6 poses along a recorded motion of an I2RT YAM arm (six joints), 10 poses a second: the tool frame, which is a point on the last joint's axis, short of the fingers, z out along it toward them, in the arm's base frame.
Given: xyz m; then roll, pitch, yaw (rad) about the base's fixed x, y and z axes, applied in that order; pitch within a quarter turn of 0, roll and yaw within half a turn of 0.
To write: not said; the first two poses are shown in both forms.
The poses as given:
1: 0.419 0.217 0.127 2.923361 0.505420 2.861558
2: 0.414 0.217 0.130 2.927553 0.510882 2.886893
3: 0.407 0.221 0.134 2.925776 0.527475 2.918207
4: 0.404 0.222 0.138 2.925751 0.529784 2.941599
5: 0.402 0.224 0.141 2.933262 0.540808 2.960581
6: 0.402 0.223 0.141 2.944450 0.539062 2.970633
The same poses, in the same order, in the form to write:
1: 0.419 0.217 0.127 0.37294 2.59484 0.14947
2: 0.414 0.217 0.130 0.36223 2.59137 0.16363
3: 0.407 0.221 0.134 0.35228 2.57556 0.18738
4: 0.404 0.222 0.138 0.35060 2.57343 0.20937
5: 0.402 0.224 0.141 0.33168 2.56579 0.20861
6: 0.402 0.223 0.141 0.31645 2.57098 0.20011
